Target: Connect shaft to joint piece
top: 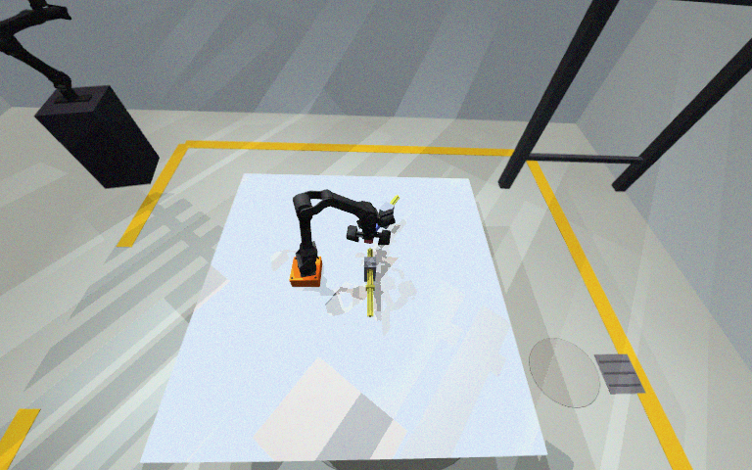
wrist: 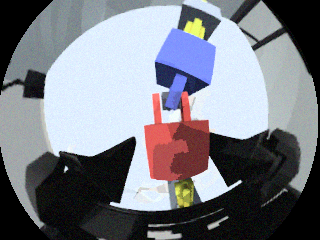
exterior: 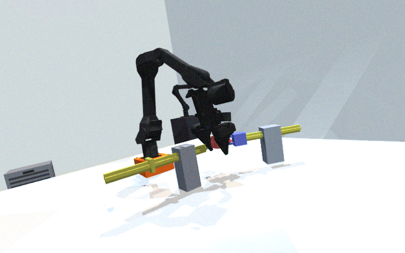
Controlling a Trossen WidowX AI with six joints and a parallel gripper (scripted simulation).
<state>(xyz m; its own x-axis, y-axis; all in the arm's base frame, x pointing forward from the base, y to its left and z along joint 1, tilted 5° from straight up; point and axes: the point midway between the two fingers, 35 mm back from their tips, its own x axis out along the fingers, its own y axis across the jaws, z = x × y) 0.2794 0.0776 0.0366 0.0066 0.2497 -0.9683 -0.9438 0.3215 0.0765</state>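
The red square joint piece is 1 cm to the left of my gripper tip and 4 cm above it.
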